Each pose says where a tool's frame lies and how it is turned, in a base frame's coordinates. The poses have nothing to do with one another.
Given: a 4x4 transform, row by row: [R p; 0 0 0 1], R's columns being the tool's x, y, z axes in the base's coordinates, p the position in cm. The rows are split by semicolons.
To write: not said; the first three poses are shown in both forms.
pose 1, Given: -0.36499, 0.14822, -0.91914, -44.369; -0.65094, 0.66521, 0.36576, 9.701; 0.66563, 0.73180, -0.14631, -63.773; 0, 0, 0, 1
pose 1, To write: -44.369, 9.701, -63.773, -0.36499, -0.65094, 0.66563, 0.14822, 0.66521, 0.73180
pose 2, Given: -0.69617, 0.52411, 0.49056, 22.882; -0.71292, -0.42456, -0.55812, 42.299; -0.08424, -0.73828, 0.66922, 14.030; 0, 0, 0, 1
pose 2, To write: 22.882, 42.299, 14.030, -0.69617, -0.71292, -0.08424, 0.52411, -0.42456, -0.73828
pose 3, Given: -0.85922, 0.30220, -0.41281, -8.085; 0.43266, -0.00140, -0.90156, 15.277; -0.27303, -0.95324, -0.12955, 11.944; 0, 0, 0, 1
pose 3, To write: -8.085, 15.277, 11.944, -0.85922, 0.43266, -0.27303, 0.30220, -0.00140, -0.95324
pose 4, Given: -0.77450, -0.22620, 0.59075, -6.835; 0.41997, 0.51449, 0.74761, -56.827; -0.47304, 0.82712, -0.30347, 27.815; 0, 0, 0, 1
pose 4, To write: -6.835, -56.827, 27.815, -0.77450, 0.41997, -0.47304, -0.22620, 0.51449, 0.82712
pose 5, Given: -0.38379, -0.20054, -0.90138, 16.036; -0.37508, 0.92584, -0.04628, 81.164; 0.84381, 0.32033, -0.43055, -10.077; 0, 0, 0, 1
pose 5, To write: 16.036, 81.164, -10.077, -0.38379, -0.37508, 0.84381, -0.20054, 0.92584, 0.32033
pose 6, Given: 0.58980, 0.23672, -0.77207, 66.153; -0.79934, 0.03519, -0.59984, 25.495; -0.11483, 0.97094, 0.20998, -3.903; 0, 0, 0, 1
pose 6, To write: 66.153, 25.495, -3.903, 0.58980, -0.79934, -0.11483, 0.23672, 0.03519, 0.97094
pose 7, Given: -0.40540, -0.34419, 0.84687, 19.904; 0.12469, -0.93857, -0.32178, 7.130; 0.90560, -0.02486, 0.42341, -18.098; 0, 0, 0, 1
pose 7, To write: 19.904, 7.130, -18.098, -0.40540, 0.12469, 0.90560, -0.34419, -0.93857, -0.02486
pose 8, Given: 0.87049, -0.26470, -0.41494, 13.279; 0.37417, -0.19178, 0.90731, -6.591; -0.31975, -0.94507, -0.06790, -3.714; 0, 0, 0, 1
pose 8, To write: 13.279, -6.591, -3.714, 0.87049, 0.37417, -0.31975, -0.26470, -0.19178, -0.94507
